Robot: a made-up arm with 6 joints. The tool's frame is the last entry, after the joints.
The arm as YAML. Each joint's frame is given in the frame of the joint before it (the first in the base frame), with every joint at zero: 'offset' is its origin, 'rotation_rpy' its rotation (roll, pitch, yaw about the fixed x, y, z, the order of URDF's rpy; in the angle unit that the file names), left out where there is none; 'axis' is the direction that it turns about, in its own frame. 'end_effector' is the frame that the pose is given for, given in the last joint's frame.
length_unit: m
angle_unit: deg
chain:
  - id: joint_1
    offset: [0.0, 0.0, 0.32]
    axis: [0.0, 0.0, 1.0]
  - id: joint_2
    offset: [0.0, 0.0, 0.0]
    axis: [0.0, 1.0, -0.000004]
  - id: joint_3
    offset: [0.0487, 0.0, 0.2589]
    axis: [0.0, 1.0, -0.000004]
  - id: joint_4
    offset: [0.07, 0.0, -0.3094]
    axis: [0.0, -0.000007, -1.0]
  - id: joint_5
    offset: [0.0, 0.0, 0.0]
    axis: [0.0, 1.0, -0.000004]
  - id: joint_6
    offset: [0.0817, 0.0, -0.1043]
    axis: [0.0, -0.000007, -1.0]
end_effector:
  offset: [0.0, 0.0, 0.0]
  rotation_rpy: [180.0, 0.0, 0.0]
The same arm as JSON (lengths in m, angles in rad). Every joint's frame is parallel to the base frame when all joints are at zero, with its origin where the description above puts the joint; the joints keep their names.
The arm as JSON. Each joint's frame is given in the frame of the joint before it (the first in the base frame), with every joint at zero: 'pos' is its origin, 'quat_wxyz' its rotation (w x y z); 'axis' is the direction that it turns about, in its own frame. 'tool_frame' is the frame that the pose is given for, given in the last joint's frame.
{"length_unit": "m", "angle_unit": "rad", "joints": [
  {"joint": "joint_1", "pos": [0.0, 0.0, 0.32], "quat_wxyz": [1.0, 0.0, 0.0, 0.0], "axis": [0.0, 0.0, 1.0]},
  {"joint": "joint_2", "pos": [0.0, 0.0, 0.0], "quat_wxyz": [1.0, 0.0, 0.0, 0.0], "axis": [0.0, 1.0, 0.0]},
  {"joint": "joint_3", "pos": [0.0487, 0.0, 0.2589], "quat_wxyz": [1.0, 0.0, 0.0, 0.0], "axis": [0.0, 1.0, 0.0]},
  {"joint": "joint_4", "pos": [0.07, 0.0, -0.3094], "quat_wxyz": [1.0, 0.0, 0.0, 0.0], "axis": [0.0, 0.0, -1.0]},
  {"joint": "joint_5", "pos": [0.0, 0.0, 0.0], "quat_wxyz": [1.0, 0.0, 0.0, 0.0], "axis": [0.0, 1.0, 0.0]},
  {"joint": "joint_6", "pos": [0.0817, 0.0, -0.1043], "quat_wxyz": [1.0, 0.0, 0.0, 0.0], "axis": [0.0, 0.0, -1.0]}
], "tool_frame": {"pos": [0.0, 0.0, 0.0], "quat_wxyz": [0.0, 1.0, 0.0, 0.0]}}

